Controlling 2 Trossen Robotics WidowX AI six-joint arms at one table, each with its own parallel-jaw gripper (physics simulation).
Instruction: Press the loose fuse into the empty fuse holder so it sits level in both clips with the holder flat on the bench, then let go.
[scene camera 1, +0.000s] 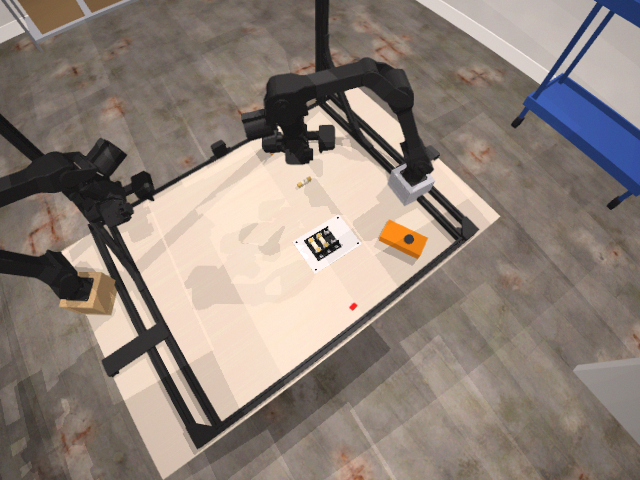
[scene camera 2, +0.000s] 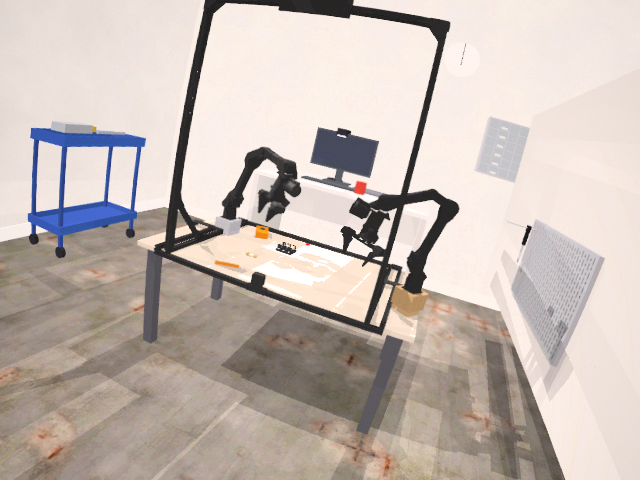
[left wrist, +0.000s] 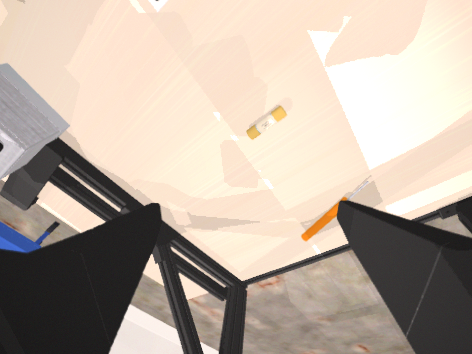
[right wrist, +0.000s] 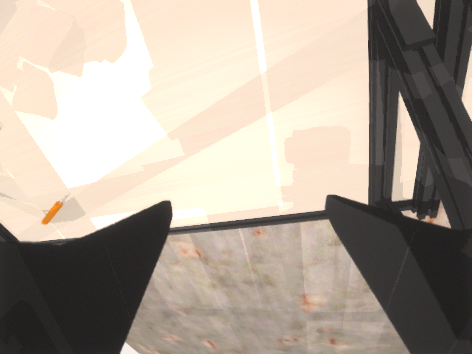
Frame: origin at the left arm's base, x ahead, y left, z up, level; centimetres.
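Where they show: left gripper, between the fingertips: (scene camera 2: 262, 217) (left wrist: 250, 210); right gripper, between the fingertips: (scene camera 1: 139, 206) (scene camera 2: 352, 260) (right wrist: 249, 204); left arm's base, origin of its link: (scene camera 1: 413, 175) (scene camera 2: 228, 217); right arm's base, origin of its link: (scene camera 1: 80, 289) (scene camera 2: 412, 290).
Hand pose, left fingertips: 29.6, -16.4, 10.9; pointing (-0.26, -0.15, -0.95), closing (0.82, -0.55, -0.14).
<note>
Each offset is from my left fingertips to the top centre of the thing, as dx, dy, dz. "spot": to the spot under its first point.
The loose fuse {-0.5, -2.4, -17.1} (scene camera 1: 303, 181) (scene camera 2: 251, 254) (left wrist: 266, 122), white with yellow end caps, lies flat on the bench, apart from the holder. The black fuse holder (scene camera 1: 323, 242) (scene camera 2: 285, 248) sits on a white plate {spot: -2.9, +21.6, -18.3} (scene camera 1: 348, 236); two fuses are seated in it, and the clips on its upper-right side in scene camera 1 look empty. My left gripper (scene camera 1: 298, 142) (scene camera 2: 265, 212) (left wrist: 250, 210) is open and empty, hanging above the bench near the loose fuse. My right gripper (scene camera 2: 355, 256) (right wrist: 249, 204) is open and empty, raised far from fuse and holder.
An orange screwdriver {+1.4, -20.1, -17.2} (scene camera 2: 226, 264) (left wrist: 325, 219) (right wrist: 52, 213) lies near the bench edge. An orange box {-16.5, +31.0, -15.1} (scene camera 1: 392, 232) (scene camera 2: 262, 231) with a dark knob stands beside the plate. A small red block {+7.5, +40.5, -17.6} (scene camera 1: 353, 306) (scene camera 2: 307, 243) lies near the opposite edge. Black frame rails border the bench.
</note>
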